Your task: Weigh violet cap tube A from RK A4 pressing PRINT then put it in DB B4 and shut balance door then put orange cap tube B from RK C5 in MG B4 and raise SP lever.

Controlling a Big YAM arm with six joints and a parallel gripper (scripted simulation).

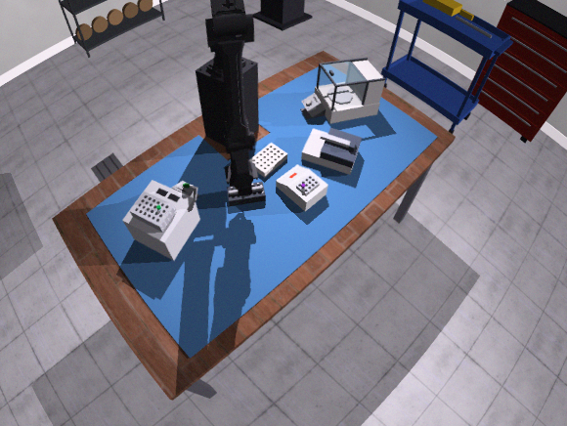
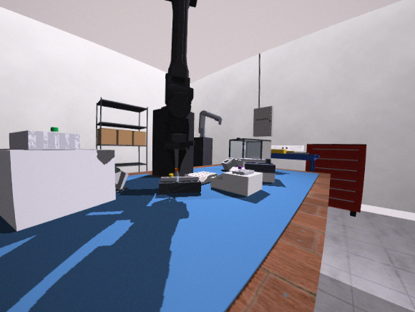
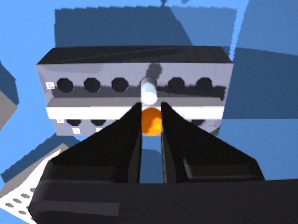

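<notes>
Now: hand 50 mm above the magnet block MG, 20 mm to the right of it and 10 mm past it. Also, from my hand: tube rack RK 190 mm to the left, 70 mm behind, 60 mm below; then violet-capped tube 150 mm to the left, 140 mm ahead, 10 mm below; then yellow-capped tube 40 mm below, 30 mm behind.
</notes>
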